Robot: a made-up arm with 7 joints. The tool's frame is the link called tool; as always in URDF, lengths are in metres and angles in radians.
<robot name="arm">
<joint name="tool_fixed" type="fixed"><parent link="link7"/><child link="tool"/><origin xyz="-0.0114 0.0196 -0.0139" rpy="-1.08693 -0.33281 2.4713"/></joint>
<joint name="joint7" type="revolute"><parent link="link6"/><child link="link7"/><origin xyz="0.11 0.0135 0.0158" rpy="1.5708 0 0"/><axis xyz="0 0 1"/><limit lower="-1.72" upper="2.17"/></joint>
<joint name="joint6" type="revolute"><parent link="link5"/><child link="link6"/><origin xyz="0.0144 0.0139 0.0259" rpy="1.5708 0 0"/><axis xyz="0 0 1"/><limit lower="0.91" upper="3.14"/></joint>
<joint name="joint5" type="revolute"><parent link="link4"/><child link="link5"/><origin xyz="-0.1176 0.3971 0.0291" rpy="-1.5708 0 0"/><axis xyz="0 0 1"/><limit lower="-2.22" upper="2.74"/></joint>
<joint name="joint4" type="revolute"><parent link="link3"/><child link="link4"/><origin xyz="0.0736 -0.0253 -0.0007" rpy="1.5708 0 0"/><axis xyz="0 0 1"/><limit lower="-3.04" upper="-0.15"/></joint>
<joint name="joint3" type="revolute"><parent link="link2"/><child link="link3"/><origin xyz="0.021 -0.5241 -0.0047" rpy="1.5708 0 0"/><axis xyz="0 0 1"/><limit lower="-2.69" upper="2.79"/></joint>
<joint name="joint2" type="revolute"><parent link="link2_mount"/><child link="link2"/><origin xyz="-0.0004 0.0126 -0.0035" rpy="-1.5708 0 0"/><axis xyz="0 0 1"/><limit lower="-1.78" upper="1.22"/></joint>
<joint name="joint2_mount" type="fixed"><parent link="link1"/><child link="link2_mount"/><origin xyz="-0.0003 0.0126 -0.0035" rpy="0 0 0"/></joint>
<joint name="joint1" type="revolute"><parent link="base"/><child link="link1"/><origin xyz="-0.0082 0.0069 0.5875" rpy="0 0 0"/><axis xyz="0 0 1"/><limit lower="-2.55" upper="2.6"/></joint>
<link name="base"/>
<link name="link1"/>
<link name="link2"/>
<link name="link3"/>
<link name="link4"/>
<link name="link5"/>
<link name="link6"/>
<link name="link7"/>
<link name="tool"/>
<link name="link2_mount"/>
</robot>
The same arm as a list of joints. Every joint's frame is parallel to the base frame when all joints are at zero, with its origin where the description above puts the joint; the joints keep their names.
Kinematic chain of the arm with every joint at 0, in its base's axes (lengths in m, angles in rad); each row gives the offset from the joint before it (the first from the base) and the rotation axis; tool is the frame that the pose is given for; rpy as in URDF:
joint1: xyz -0.0082 0.0069 0.5875 axis +z
joint2: xyz -0.0007 0.0252 -0.007 axis +y
joint3: xyz 0.021 -0.0047 0.5241 axis +z
joint4: xyz 0.0736 -0.0253 -0.0007 axis -y
joint5: xyz -0.1176 -0.0291 0.3971 axis +z
joint6: xyz 0.0144 0.0139 0.0259 axis -y
joint7: xyz 0.11 -0.0158 0.0135 axis -z
tool: xyz -0.0114 -0.0196 0.0139 rpy 2.0547 0.3328 -2.4713
Joint limits (rad, base to tool): -2.55..2.6 -1.78..1.22 -2.69..2.79 -3.04..-0.15 -2.22..2.74 0.91..3.14 -1.72..2.17

